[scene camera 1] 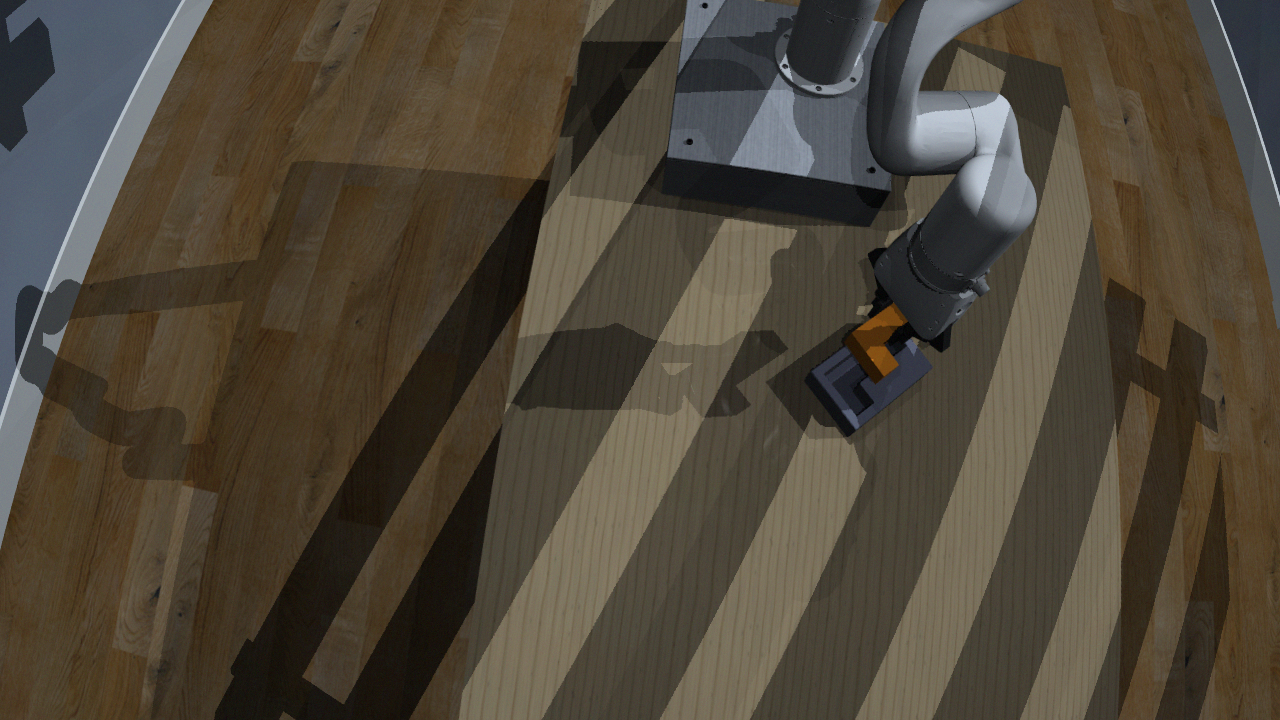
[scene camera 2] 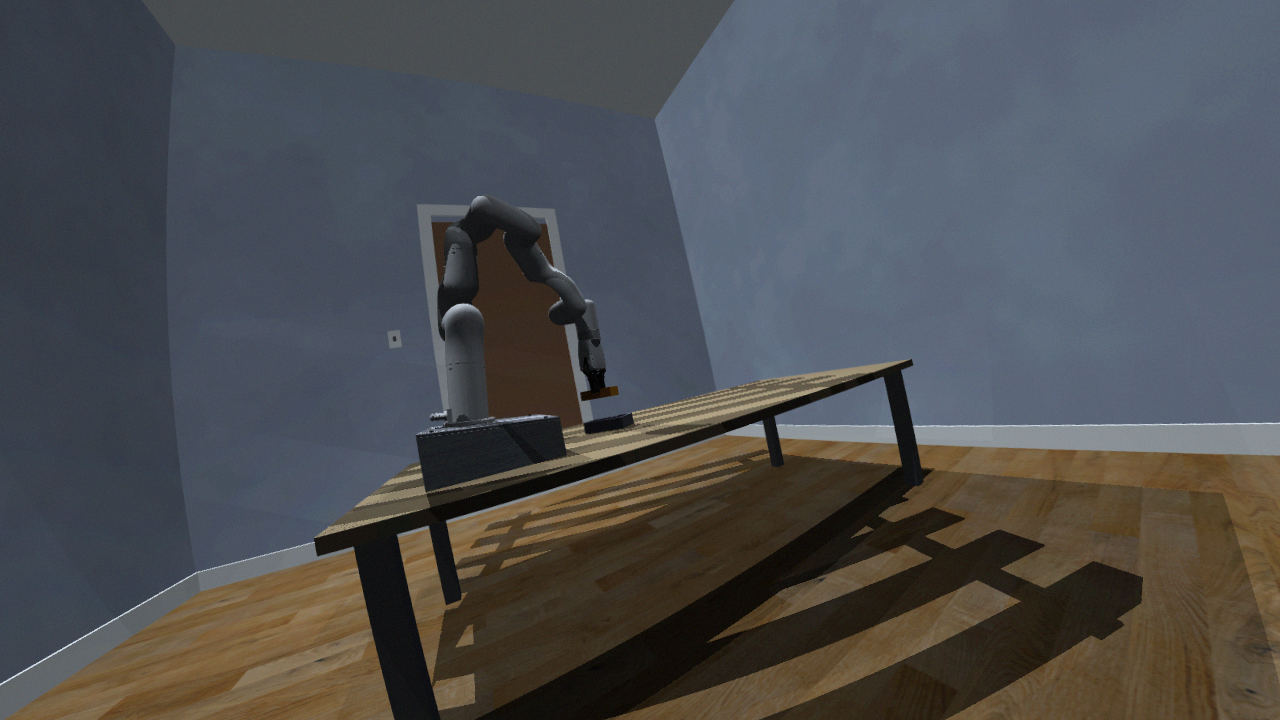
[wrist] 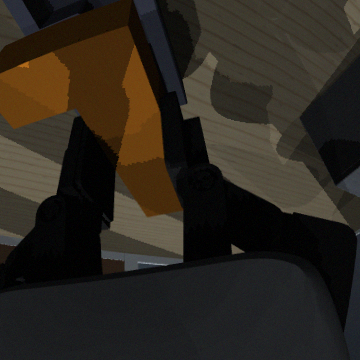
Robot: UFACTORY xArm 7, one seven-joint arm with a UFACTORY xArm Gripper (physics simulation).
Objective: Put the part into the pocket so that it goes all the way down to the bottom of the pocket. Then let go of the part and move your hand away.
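Seen in the pictures: gripper, fingertip midpoint: (scene camera 1: 887, 324) (scene camera 2: 598, 392) (wrist: 134, 126); arm's base at its link origin: (scene camera 1: 818, 61) (scene camera 2: 470, 424).
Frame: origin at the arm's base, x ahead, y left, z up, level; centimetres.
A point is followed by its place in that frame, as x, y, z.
Note:
The orange L-shaped part (scene camera 1: 866, 345) {42.6, 6.2, 2.5} (scene camera 2: 601, 393) {39.3, 6.7, 1.0} (wrist: 100, 82) {41.5, 6.7, 2.6} is held level in the air. My gripper (scene camera 1: 896, 331) {39.2, 8.9, 1.6} (scene camera 2: 597, 382) {39.2, 8.9, 1.6} (wrist: 134, 126) {39.2, 8.9, 1.6} is shut on one arm of it, with a finger on each side. The dark blue-grey block with the pocket (scene camera 1: 909, 370) {40.5, 15.2, -7.4} (scene camera 2: 608, 423) {39.3, 5.7, -8.8} (wrist: 159, 45) {37.5, 8.6, -7.4} lies on the table below. In scene camera 2 a gap shows between part and block. In scene camera 1 the part covers the upper portion of the pocket, whose lower-left portion is visible. In the wrist view the part hides most of the block.
The block stands on the striped-shadow wooden table (scene camera 1: 716, 537) {63.4, -6.3, -11.0} (scene camera 2: 760, 394) {94.1, -6.1, -11.0}. The robot's grey base box (scene camera 1: 760, 134) {13.9, -7.2, -1.4} (scene camera 2: 492, 447) {4.2, -19.0, -5.4} is behind the block, up and to the left in scene camera 1. The arm reaches over from the base's right side in that view.

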